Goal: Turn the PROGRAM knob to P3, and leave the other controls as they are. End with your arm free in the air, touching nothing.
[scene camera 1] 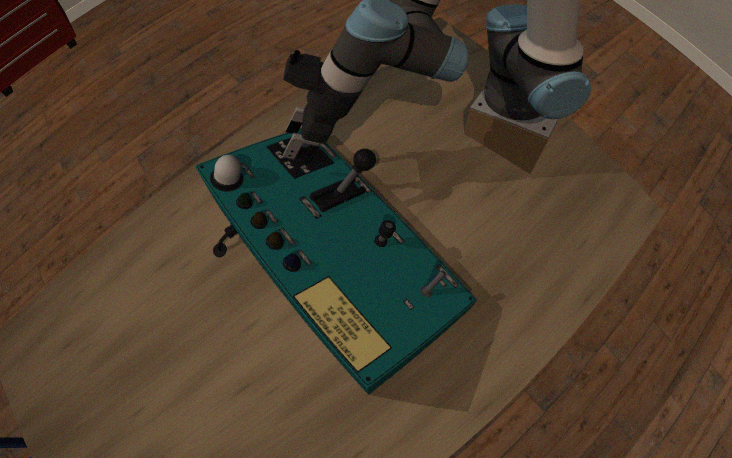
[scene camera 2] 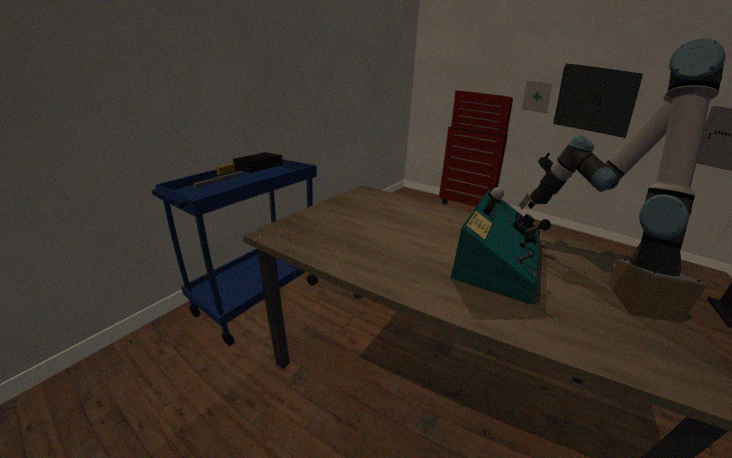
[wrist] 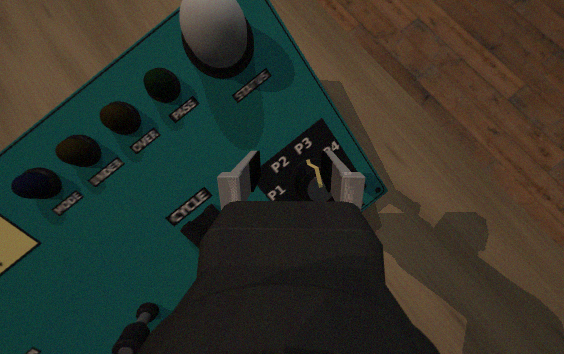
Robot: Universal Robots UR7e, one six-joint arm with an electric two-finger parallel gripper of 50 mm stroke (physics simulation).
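Places are measured from the arm's base along level axes (x up, y ahead, z left), in metres.
Where they show: gripper, fingertip midpoint: (scene camera 1: 289, 143) (scene camera 2: 524, 207) (wrist: 290, 163); arm's base, link origin: (scene camera 1: 517, 97) (scene camera 2: 653, 268).
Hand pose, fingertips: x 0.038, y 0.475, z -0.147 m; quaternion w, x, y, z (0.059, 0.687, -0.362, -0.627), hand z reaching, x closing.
Things, the pixels of their top centre, and the offset from my fingertips. "spot": a spot on its surface instead.
- PROGRAM knob, top centre: (wrist: 321, 188) dx -0.032, dy -0.032, dz -0.012 m
- P3 label, surface spot: (wrist: 303, 145) spot: dx -0.050, dy +0.017, dz -0.026 m
- white status dome, surface spot: (wrist: 212, 32) (scene camera 1: 235, 160) spot: dx +0.038, dy +0.103, dz -0.007 m
- black-ball lever, top centre: (scene camera 1: 364, 153) (scene camera 2: 546, 219) dx +0.006, dy -0.092, dz +0.104 m
- small joystick, top centre: (wrist: 114, 343) (scene camera 1: 383, 228) dx -0.022, dy -0.040, dz +0.228 m
- toggle, top centre: (scene camera 1: 436, 278) dx -0.030, dy -0.059, dz +0.347 m
- yellow card, top centre: (scene camera 1: 341, 320) (scene camera 2: 480, 219) dx +0.013, dy +0.109, dz +0.323 m
- crank, surface spot: (scene camera 1: 219, 248) spot: dx -0.145, dy +0.217, dz +0.023 m
The PROGRAM knob (wrist: 317, 191) is a dark round knob on a black plate in the wrist view. Its yellow pointer line is bent and its far end points at the P3 label (wrist: 303, 145). P1, P2 and P4 are printed around it. The knob sits on the sloped teal panel (scene camera 1: 345, 253) (scene camera 2: 485, 270) (wrist: 125, 225). My gripper (scene camera 1: 292, 141) (scene camera 2: 526, 201) (wrist: 290, 163) is open and empty, above the plate and apart from the knob. In the wrist view the knob shows between and beyond the fingers, nearer the right one; its lower part is hidden by the gripper body.
A white status dome (scene camera 1: 227, 170) (wrist: 212, 32) stands near the plate. The black-ball lever (scene camera 1: 364, 160) rises beside it. Several coloured buttons, a small joystick (scene camera 1: 385, 229), a toggle (scene camera 1: 433, 283) and a yellow card (scene camera 1: 342, 324) share the panel. A crank (scene camera 1: 219, 248) sticks out at the side.
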